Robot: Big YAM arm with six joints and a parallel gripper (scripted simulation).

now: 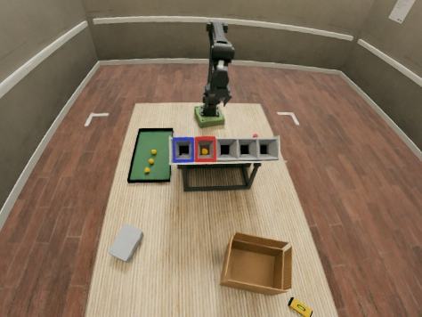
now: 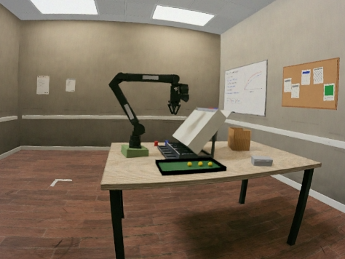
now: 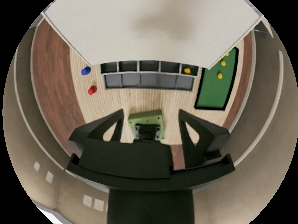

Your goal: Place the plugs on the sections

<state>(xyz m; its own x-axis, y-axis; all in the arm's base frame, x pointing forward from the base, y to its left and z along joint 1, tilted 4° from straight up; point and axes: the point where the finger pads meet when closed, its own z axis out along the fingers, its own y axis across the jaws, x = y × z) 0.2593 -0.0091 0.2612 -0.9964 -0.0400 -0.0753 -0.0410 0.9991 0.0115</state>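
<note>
Right now the green marble tray is 3 cm ahead of my hand, 32 cm to the right of it and 29 cm below it. The rest, counted from my hand: yellow level 79 cm ahead, 27 cm to the left, 29 cm below; then white cover 15 cm ahead, 1 cm to the left, 9 cm below; then grey block 52 cm ahead, 37 cm to the right, 27 cm below.
</note>
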